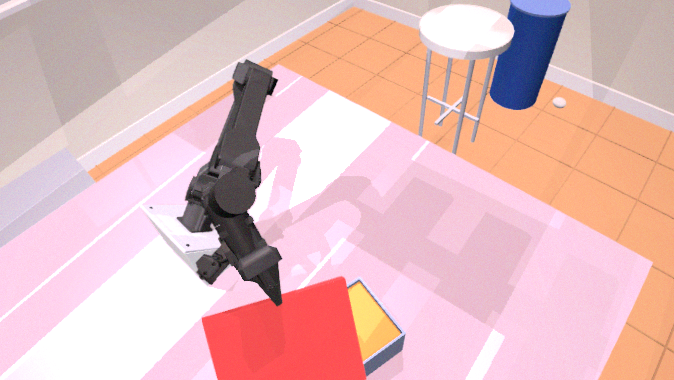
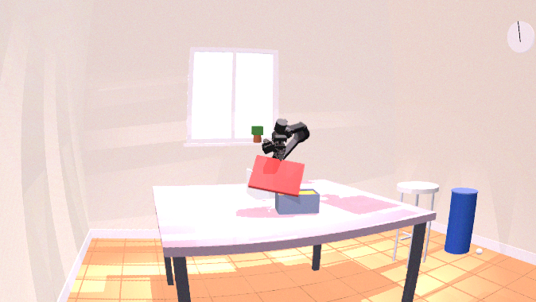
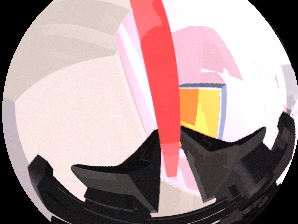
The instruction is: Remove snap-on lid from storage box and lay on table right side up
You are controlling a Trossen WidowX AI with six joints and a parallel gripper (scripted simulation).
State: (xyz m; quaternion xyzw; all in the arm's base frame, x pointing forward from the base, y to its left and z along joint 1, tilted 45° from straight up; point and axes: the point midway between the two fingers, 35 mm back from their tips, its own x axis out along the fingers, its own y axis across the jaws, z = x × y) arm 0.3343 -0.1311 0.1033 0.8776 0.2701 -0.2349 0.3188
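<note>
The red lid lies 5 cm below my gripper tip, 5 cm ahead of it and 4 cm to the right of it. From my gripper tip the other things lie so: grey-blue storage box: 19 cm below, 7 cm ahead, 6 cm to the left.
</note>
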